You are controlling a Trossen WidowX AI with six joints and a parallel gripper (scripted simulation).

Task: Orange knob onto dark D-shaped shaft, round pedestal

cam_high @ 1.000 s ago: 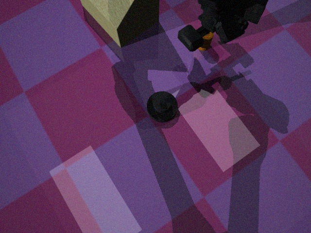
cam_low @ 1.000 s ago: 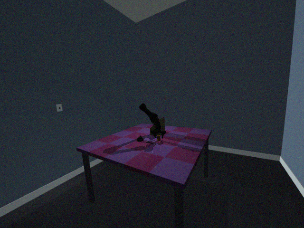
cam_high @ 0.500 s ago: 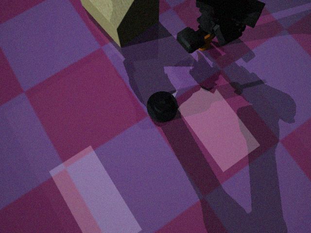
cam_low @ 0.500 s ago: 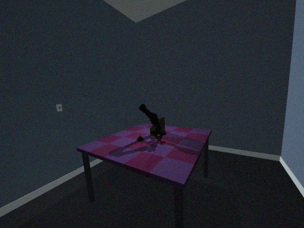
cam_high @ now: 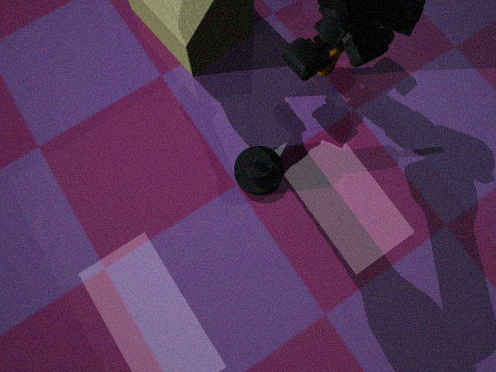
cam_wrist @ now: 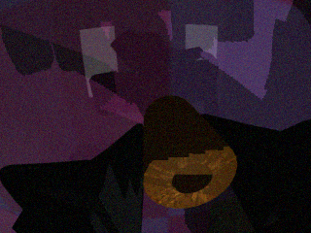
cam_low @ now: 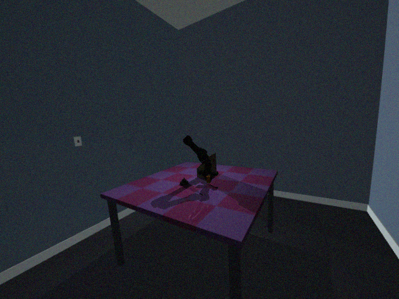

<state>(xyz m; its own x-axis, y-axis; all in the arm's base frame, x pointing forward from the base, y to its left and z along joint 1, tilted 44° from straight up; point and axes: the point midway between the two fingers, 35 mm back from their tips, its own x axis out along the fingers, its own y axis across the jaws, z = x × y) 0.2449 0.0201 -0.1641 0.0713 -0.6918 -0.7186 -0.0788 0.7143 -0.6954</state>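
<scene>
Right now the dark round pedestal is 10 cm ahead of my gripper tip, 22 cm to the right of it and 1 cm above it. Round my gripper tip: orange knob (2 cm above).
</scene>
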